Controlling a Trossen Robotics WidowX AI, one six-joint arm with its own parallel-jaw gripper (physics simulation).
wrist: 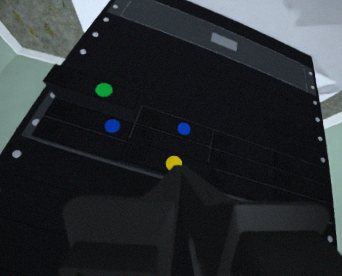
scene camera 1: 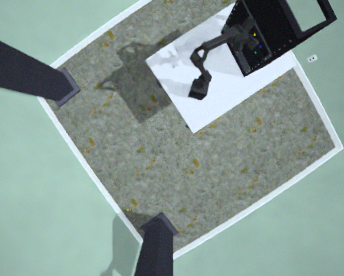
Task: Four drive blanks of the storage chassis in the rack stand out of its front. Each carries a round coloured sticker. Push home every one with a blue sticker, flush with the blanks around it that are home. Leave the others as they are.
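Note:
The dark storage chassis (wrist: 155, 172) fills much of the wrist view. The blank with the green sticker (wrist: 104, 90) (scene camera 1: 255, 52) stands out clearly at the left. Below it is a blank with a blue sticker (wrist: 112, 125). A second blue sticker (wrist: 184, 128) is on a blank in the middle column, above the yellow sticker (wrist: 173, 163) (scene camera 1: 254, 34). Both blue-stickered blanks look about level with the front around them, but the dark surfaces make their exact depth hard to tell. My gripper (wrist: 179, 171) is shut and empty; its tips overlap the yellow sticker's lower edge in the wrist view. Contact cannot be told.
The black rack (scene camera 1: 327, 10) stands at the upper right of the scene view, with the arm reaching to its front over a white surface (scene camera 1: 220, 107). A wide panel with a pale label (wrist: 224, 41) lies across the rack in the wrist view. Dark posts (scene camera 1: 30, 72) (scene camera 1: 157, 245) stand at the floor's edges.

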